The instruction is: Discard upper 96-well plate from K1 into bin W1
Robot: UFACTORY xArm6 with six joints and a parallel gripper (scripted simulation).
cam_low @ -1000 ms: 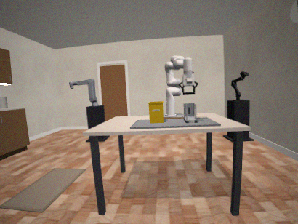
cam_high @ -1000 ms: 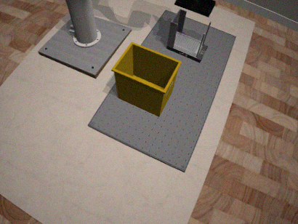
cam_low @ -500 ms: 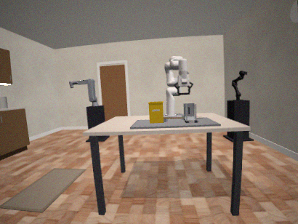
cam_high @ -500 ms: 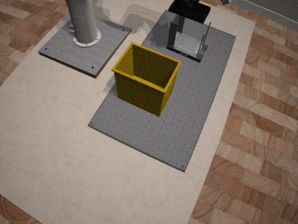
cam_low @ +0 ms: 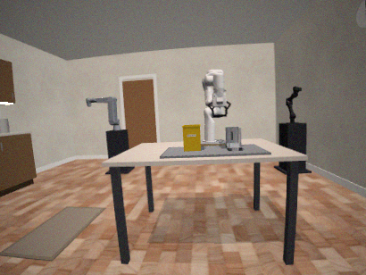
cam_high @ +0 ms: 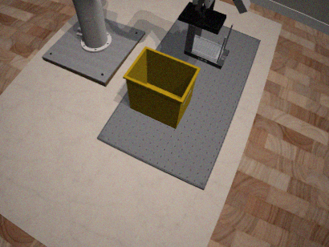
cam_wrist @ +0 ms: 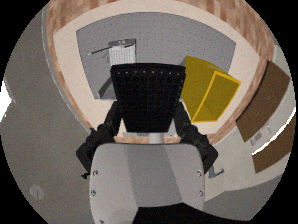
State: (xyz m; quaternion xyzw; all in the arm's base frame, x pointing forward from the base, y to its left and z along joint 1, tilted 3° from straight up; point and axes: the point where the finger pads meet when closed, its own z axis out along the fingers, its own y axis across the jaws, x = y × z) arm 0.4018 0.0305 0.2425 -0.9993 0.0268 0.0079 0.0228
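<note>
The yellow plastics bin W1 is 4 cm behind my hand, 20 cm to the right of it and 16 cm below it. Also, from my hand: pale plate: 2 cm ahead, 9 cm to the left, 23 cm below; then black 96-well plate: 1 cm below.
</note>
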